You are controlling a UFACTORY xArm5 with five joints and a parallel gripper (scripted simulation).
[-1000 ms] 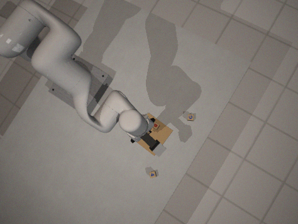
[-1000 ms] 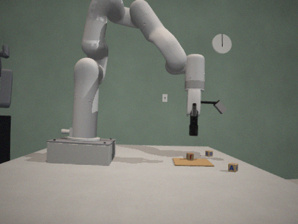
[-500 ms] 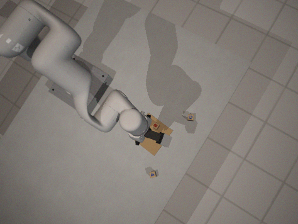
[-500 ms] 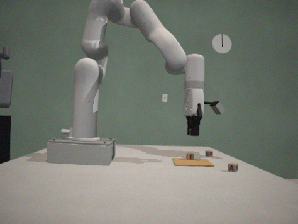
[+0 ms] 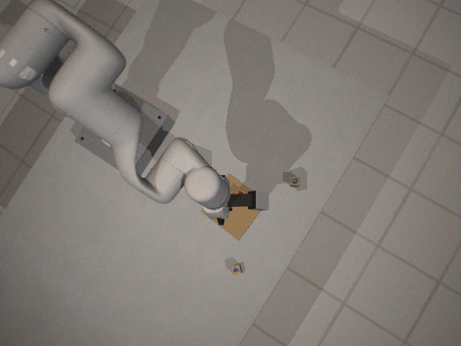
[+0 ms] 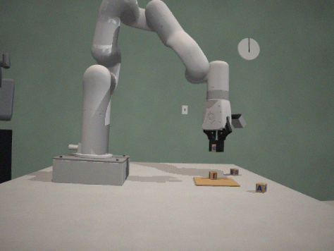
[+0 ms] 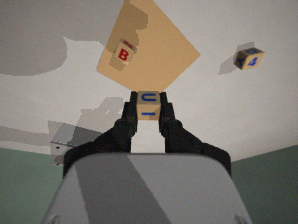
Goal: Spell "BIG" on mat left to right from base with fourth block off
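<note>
Right now my hand is 120 mm above the mat.
</note>
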